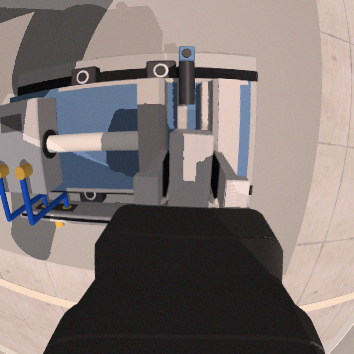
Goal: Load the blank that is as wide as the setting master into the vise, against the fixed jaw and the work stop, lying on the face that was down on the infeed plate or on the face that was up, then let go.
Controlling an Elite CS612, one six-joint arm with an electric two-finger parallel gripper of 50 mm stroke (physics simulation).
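Frame: origin at the arm's base, x right, y back, z down, level; metres.
Where they show: gripper, between the fingertips: (pixel 189 165).
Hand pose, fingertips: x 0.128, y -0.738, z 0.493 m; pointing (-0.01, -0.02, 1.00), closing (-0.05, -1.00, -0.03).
Observation:
After its pixels a point has its place.
The blank (pixel 191 172) {x 0.130, y -0.739, z 0.483 m} is a grey block, sunlit on part of its upper face. My gripper (pixel 189 165) {x 0.128, y -0.738, z 0.493 m} is shut on it, one finger on its left side and one on its right. The vise's moving jaw (pixel 151 120) {x 0.098, y -0.707, z 0.504 m} is left of the blank, and the light fixed jaw (pixel 229 112) is to the right. The work stop (pixel 186 82) {x 0.068, y -0.730, z 0.504 m}, a dark rod with a blue block and a paler tip, lines up with the blank's far end. Whether the blank touches the stop or fixed jaw, and its height over the vise bed, I cannot tell. The setting master does not show.
A pale spindle (pixel 77 142) {x 0.120, y -0.641, z 0.514 m} runs from a grey housing (pixel 42 120) {x 0.101, y -0.603, z 0.513 m} to the moving jaw over the blue vise bed (pixel 90 110) {x 0.093, y -0.642, z 0.540 m}. Blue bent rods (pixel 29 205) {x 0.177, y -0.594, z 0.492 m} with yellow knobs stand at the lower left. Ringed clamps (pixel 83 76) {x 0.057, y -0.622, z 0.562 m} (pixel 160 70) {x 0.051, y -0.704, z 0.562 m} sit along the far edge.

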